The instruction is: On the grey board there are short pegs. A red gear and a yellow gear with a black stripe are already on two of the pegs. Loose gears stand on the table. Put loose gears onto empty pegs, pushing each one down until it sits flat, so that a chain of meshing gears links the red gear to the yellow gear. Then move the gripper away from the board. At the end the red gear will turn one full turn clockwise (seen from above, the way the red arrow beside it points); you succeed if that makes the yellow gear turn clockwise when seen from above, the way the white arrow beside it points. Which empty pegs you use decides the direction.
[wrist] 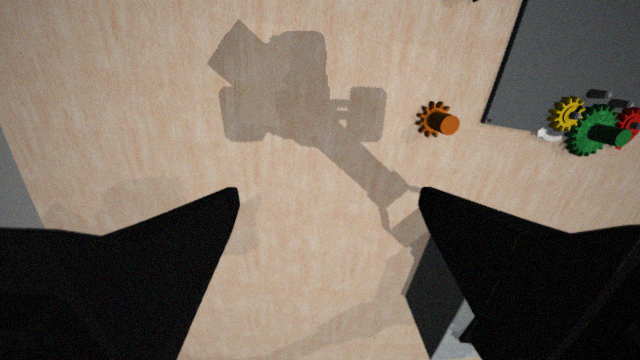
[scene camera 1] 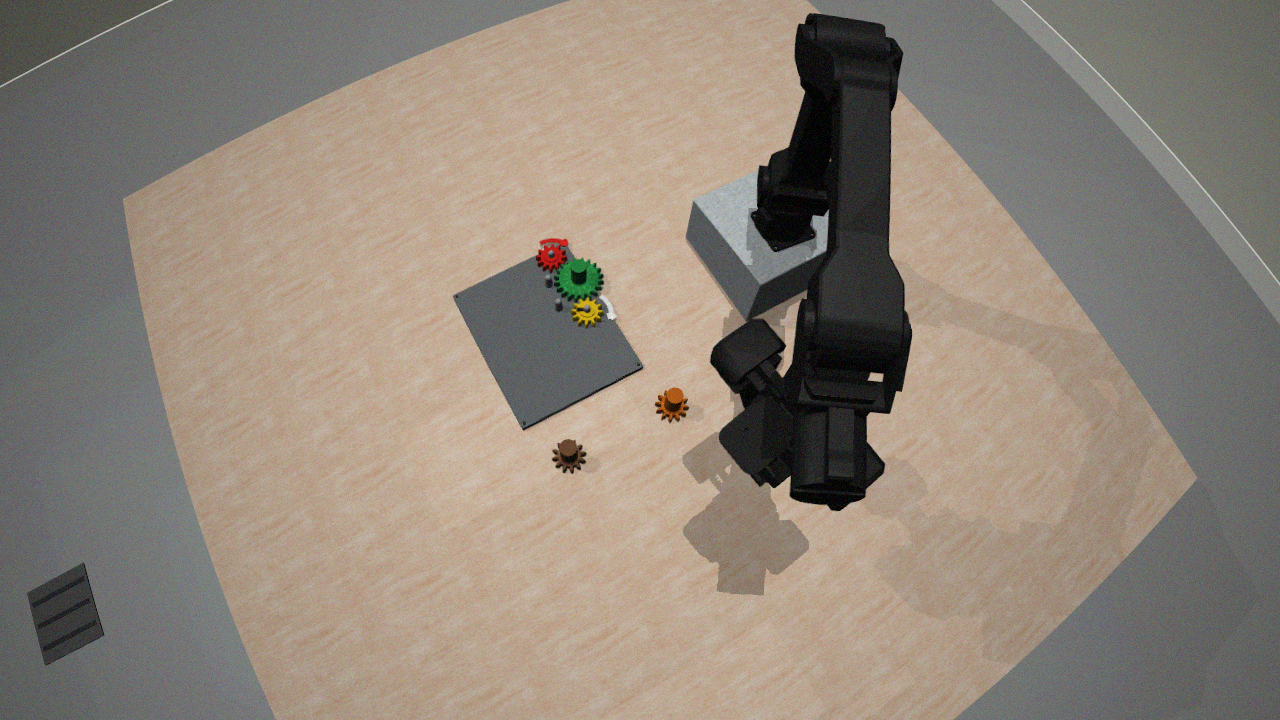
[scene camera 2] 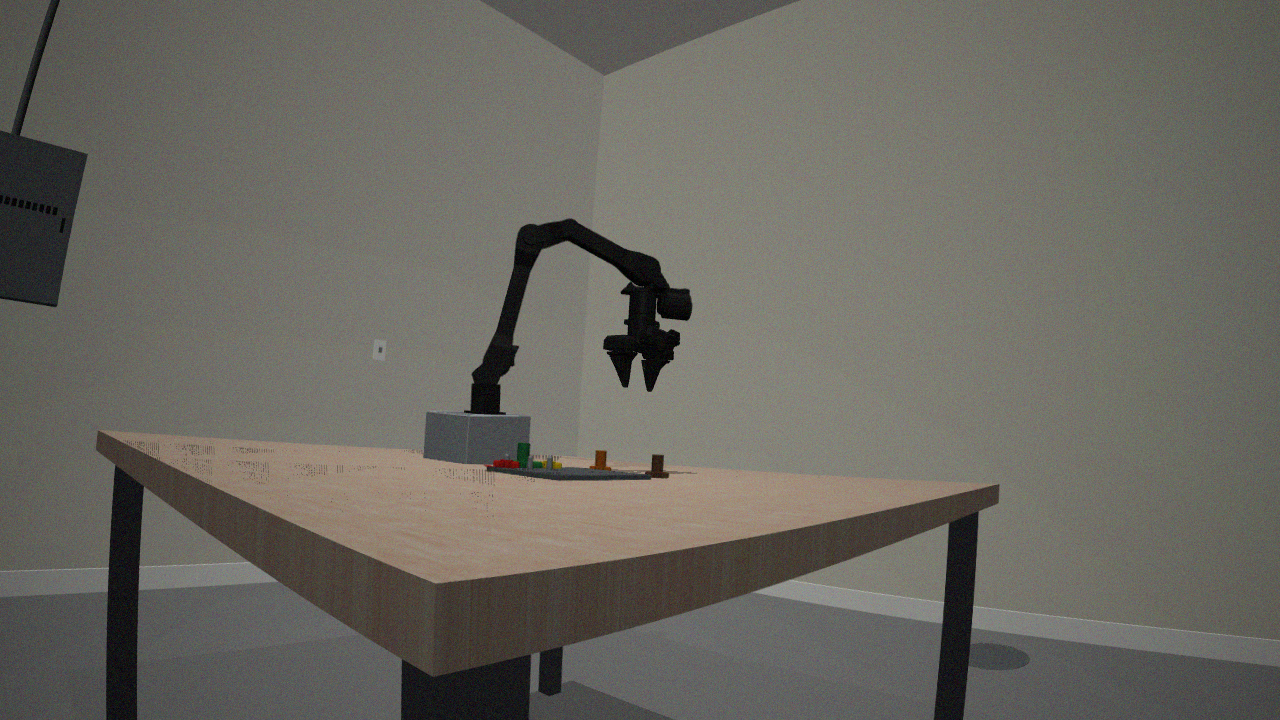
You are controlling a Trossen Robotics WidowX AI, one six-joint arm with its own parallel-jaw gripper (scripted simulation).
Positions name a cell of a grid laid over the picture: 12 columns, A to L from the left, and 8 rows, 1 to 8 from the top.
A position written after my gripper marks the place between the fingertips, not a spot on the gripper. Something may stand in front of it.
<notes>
My gripper (scene camera 1: H5) is open, holding nothing. Further things: an orange gear (scene camera 1: G5), a large green gear (scene camera 1: F4), a brown gear (scene camera 1: F6) and a yellow gear (wrist: K3).
The large green gear shows as well in the wrist view (wrist: L3). My gripper shows as well in the wrist view (wrist: G5) and in scene camera 2 (scene camera 2: F5).
</notes>
